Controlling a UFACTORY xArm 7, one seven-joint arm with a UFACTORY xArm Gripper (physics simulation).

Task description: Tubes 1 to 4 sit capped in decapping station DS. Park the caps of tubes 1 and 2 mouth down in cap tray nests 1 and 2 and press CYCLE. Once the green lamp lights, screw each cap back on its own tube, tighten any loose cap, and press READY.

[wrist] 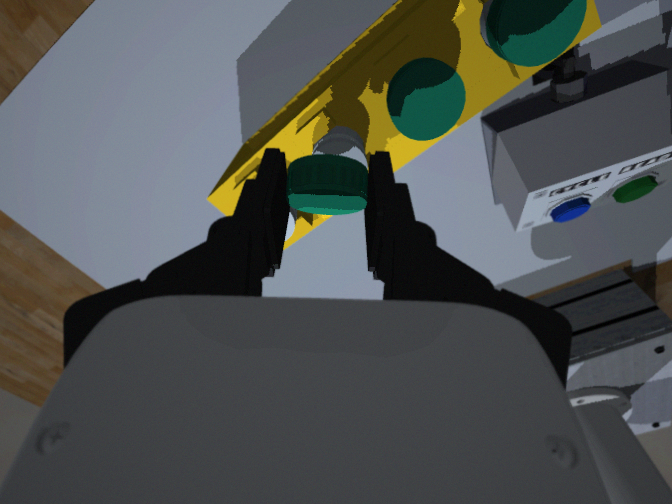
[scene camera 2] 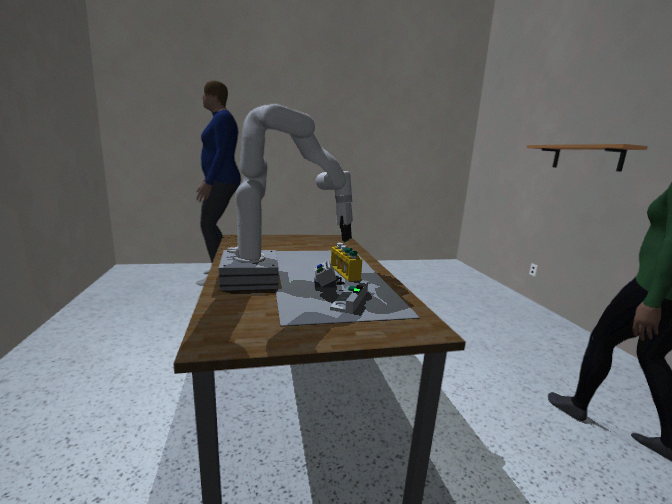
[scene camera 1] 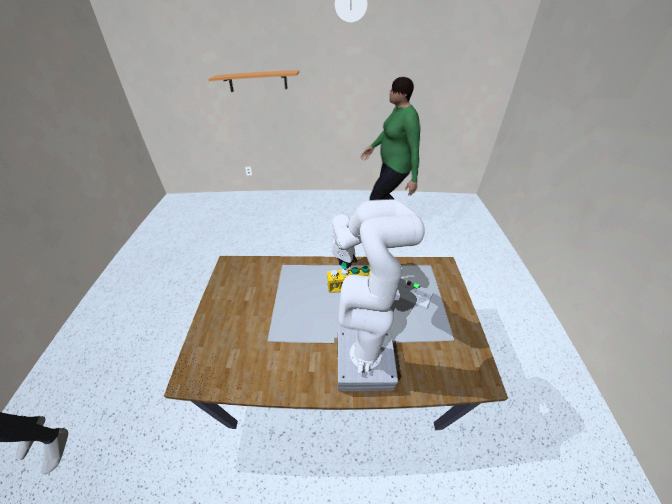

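The yellow decapping station (wrist: 379, 92) stands on the grey mat, also in scene camera 1 (scene camera 1: 340, 278) and scene camera 2 (scene camera 2: 346, 261). My gripper (wrist: 325, 162) is shut on a green cap (wrist: 326, 185) and holds it a little above the station. An uncapped tube mouth (wrist: 340, 142) shows just beyond the cap. Two tubes further along keep green caps (wrist: 426, 98) (wrist: 534, 24). A pale spot (wrist: 290, 225) behind my left finger is mostly hidden. A green lamp (scene camera 2: 355, 289) glows on the control box.
A grey box with a blue button (wrist: 568, 210) and a green button (wrist: 634, 188) sits right of the station. A low grey tray (scene camera 2: 324, 276) stands between station and arm base. A person in green (scene camera 1: 398, 141) walks behind the table, another in blue (scene camera 2: 217, 162) beside it.
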